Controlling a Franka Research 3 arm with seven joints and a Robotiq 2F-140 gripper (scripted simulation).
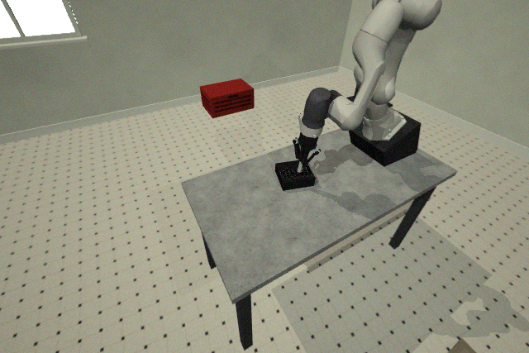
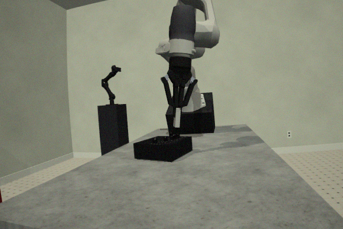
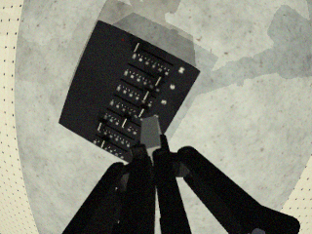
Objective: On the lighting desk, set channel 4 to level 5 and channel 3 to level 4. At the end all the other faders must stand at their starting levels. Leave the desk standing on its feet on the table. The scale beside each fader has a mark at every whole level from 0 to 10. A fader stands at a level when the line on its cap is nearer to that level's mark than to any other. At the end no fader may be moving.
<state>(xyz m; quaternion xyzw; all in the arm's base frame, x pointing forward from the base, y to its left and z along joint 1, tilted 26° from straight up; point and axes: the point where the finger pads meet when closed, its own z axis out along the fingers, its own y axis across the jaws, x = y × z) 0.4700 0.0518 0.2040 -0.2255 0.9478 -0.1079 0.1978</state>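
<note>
The fader cap lies 7 cm below my hand and 2 cm to the right of it. The rest, counted from my hand: fader (7 cm below, 4 cm to the right, 2 cm ahead).
</note>
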